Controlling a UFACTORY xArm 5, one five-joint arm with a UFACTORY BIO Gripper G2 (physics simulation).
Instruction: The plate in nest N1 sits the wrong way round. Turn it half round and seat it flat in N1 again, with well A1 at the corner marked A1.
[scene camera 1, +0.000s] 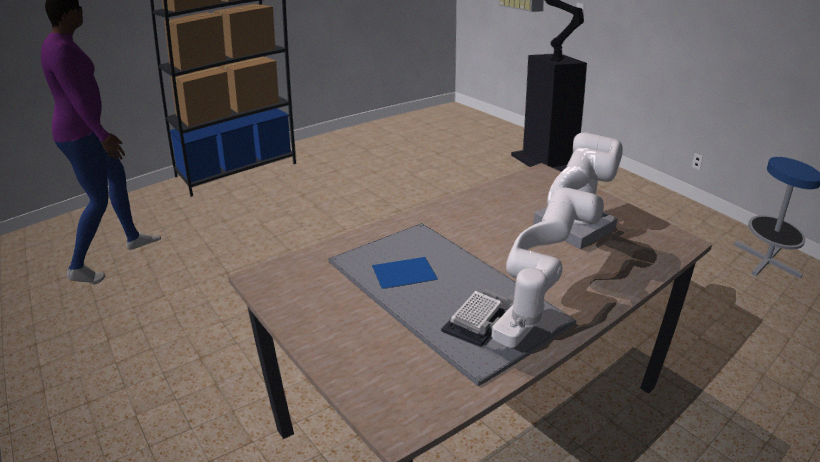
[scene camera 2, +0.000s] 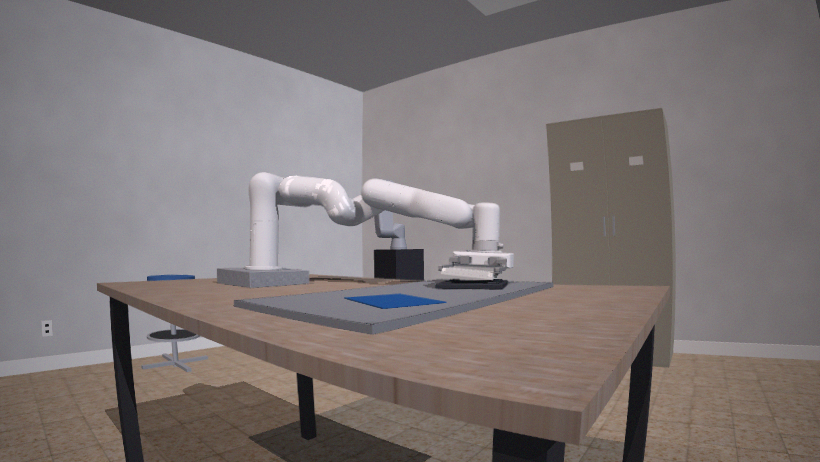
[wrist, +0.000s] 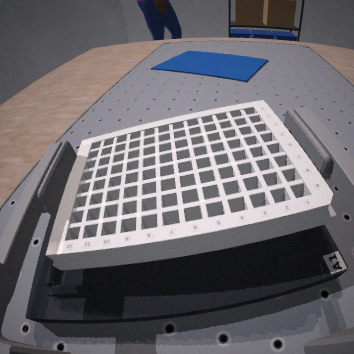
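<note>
The white 96-well plate (scene camera 1: 476, 310) (scene camera 2: 467, 272) (wrist: 187, 170) is between the fingers of my gripper (scene camera 1: 495, 313) (scene camera 2: 475, 265), which is shut on its short ends. The plate sits tilted, low over the black nest (scene camera 1: 457, 334) (scene camera 2: 442, 284) (wrist: 200, 290). In the wrist view, a dark gap shows beneath the plate's near edge; contact farther under it is hidden. The plate's column numbers run along the near edge, with 1 at the right. Its near right corner is on the same side as the nest's A1 label (wrist: 335, 262).
The nest stands on a grey perforated board (scene camera 1: 413, 241) (scene camera 2: 298, 308) (wrist: 120, 120). A flat blue rectangle (scene camera 1: 404, 272) (scene camera 2: 395, 300) (wrist: 215, 65) lies farther along the board. The wooden table (scene camera 1: 321, 321) (scene camera 2: 516, 350) carries the board and the arm's base (scene camera 1: 586, 232). A person (scene camera 1: 71, 86) stands beyond the table.
</note>
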